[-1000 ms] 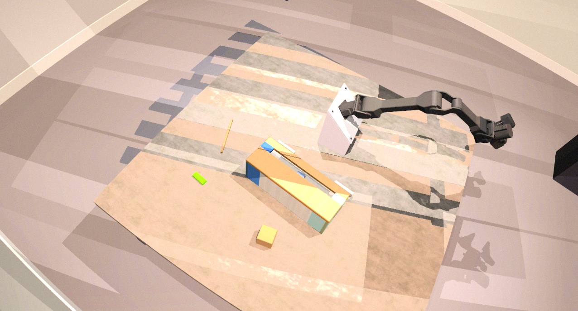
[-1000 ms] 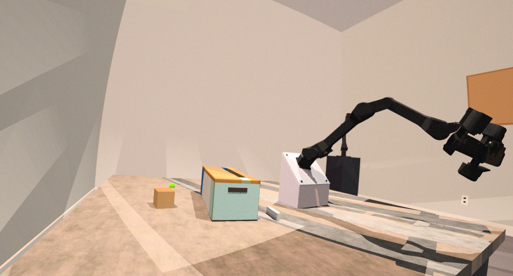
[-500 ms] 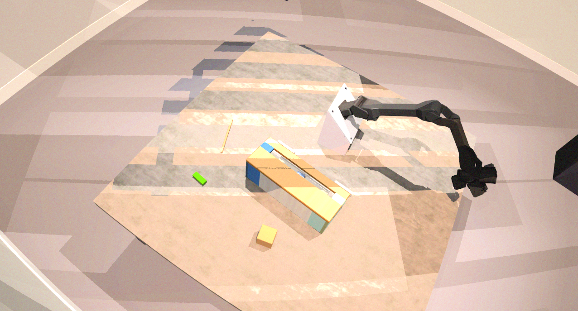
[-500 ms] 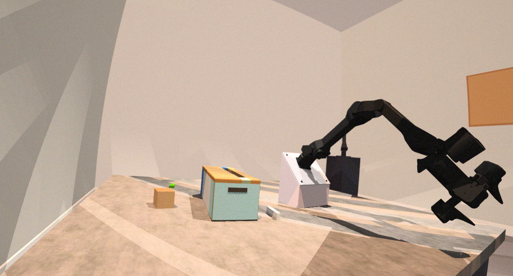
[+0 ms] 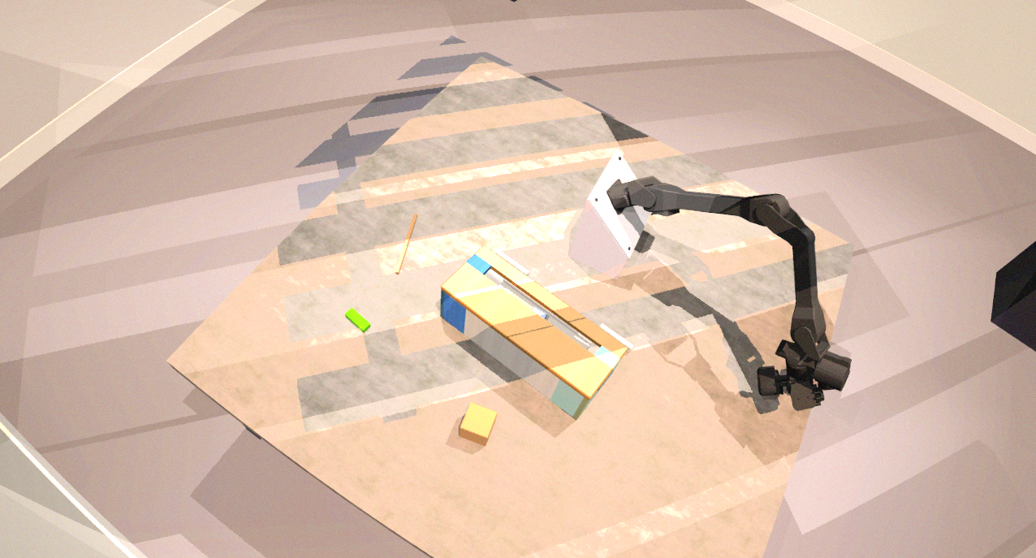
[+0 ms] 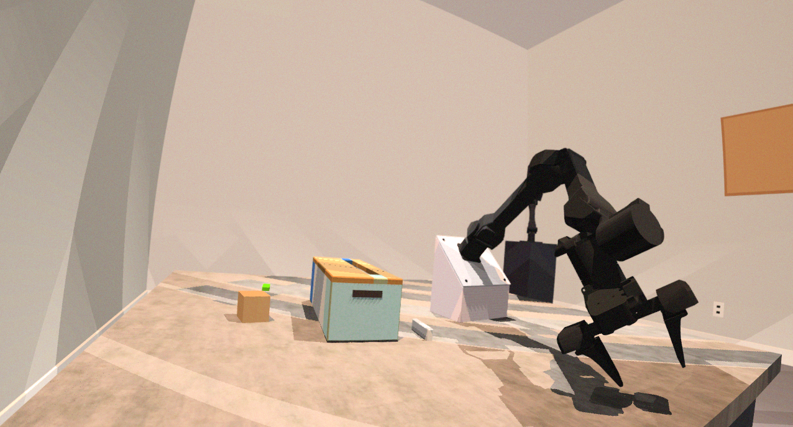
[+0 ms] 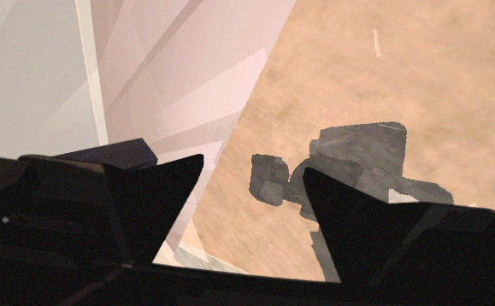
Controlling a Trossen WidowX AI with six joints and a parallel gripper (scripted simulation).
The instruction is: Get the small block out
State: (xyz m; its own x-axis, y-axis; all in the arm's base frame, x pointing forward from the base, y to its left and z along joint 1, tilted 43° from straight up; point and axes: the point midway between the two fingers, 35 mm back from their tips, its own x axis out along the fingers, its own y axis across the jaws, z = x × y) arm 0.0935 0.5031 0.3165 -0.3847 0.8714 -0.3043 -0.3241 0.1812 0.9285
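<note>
The box lies 220 mm ahead of my gripper tip, 580 mm to the right of it and 10 mm above it. From my gripper tip the other things lie so: block (240 mm ahead, 590 mm to the right, 30 mm above); then thin wooden stick (220 mm ahead, 970 mm to the right, 50 mm below).
</note>
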